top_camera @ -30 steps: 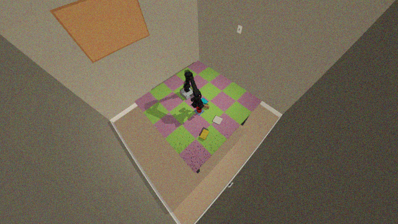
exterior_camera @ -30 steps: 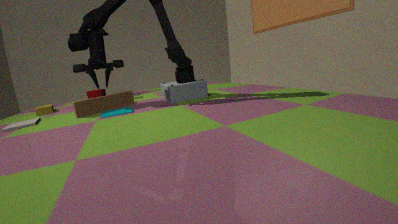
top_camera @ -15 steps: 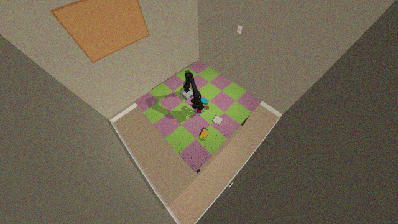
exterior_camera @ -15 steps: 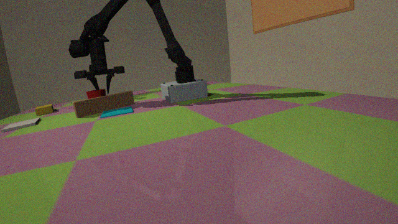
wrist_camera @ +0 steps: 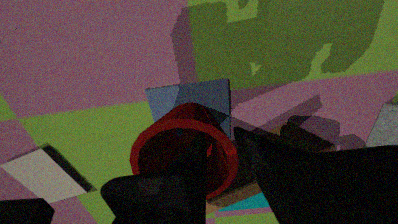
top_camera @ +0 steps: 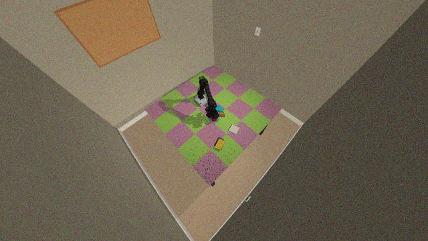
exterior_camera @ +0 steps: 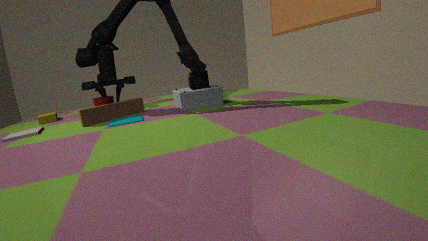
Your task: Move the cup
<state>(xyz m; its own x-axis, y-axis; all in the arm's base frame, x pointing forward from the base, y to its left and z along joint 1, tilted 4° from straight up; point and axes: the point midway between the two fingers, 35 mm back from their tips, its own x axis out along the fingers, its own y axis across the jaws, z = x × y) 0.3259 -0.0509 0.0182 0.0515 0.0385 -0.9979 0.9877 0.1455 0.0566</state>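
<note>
My gripper tip is now 3 cm short of the blue pad and 4 cm above it. Round my gripper tip: cyan pad (6 cm behind, 14 cm to the left, 4 cm below); then red cup (3 cm ahead); then brown block (2 cm behind, 7 cm to the left, 2 cm below).
</note>
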